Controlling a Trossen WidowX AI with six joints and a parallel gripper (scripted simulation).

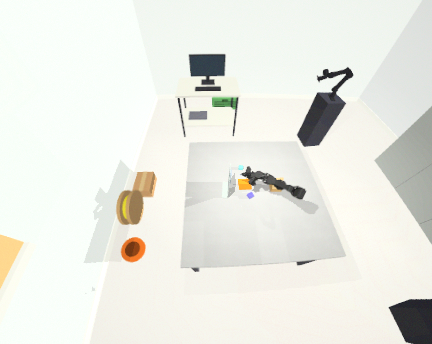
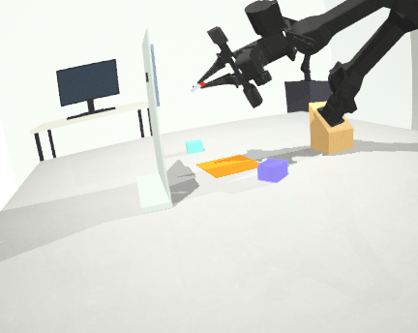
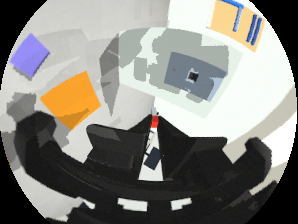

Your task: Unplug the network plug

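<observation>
Now: gripper tip 6 cm past the orange marked square, 1 cm to the left of it and 19 cm above it. The rest, counted from my gripper tip: upright white panel 12 cm ahead, 3 cm to the left, 5 cm below; then cyan block 6 cm behind, 21 cm to the right, 18 cm below; then purple cube 8 cm behind, 12 cm to the left, 18 cm below.
</observation>
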